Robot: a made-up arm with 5 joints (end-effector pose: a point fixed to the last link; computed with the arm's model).
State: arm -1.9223 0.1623 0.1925 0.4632 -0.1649
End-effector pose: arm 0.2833 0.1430 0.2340 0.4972 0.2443 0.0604 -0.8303
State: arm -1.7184 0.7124 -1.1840 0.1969 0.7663
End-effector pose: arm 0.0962 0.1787 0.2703 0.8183 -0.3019 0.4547 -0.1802
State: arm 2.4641 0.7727 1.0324 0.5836 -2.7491
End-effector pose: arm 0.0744 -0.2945 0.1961 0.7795 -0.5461 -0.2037 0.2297
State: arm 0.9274 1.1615 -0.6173 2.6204 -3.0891
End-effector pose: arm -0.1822 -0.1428 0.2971 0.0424 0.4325 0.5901 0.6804
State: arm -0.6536 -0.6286 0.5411 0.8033 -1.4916
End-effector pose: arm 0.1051 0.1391 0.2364 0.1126 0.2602 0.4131 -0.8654
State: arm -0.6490 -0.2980 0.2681 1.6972 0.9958
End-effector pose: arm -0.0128 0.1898 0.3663 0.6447 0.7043 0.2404 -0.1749
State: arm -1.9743 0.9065 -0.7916 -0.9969 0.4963
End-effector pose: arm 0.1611 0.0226 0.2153 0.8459 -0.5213 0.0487 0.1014
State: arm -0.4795 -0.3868 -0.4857 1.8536 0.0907
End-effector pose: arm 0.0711 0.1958 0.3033 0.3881 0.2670 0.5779 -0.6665
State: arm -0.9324 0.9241 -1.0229 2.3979 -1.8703
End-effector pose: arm 0.0307 0.2630 0.1981 0.3579 0.4905 -0.2938 0.7382
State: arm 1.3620 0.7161 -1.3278 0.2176 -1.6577
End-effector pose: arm -0.0589 -0.0327 0.2112 0.7949 0.1252 -0.5890 0.0739
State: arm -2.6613 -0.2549 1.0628 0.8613 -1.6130
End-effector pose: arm 0.2036 -0.1252 0.2882 0.4373 -0.6566 -0.0135 0.6143
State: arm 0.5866 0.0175 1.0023 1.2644 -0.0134
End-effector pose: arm -0.1608 0.0251 0.3637 0.6183 0.2660 0.6947 0.2535
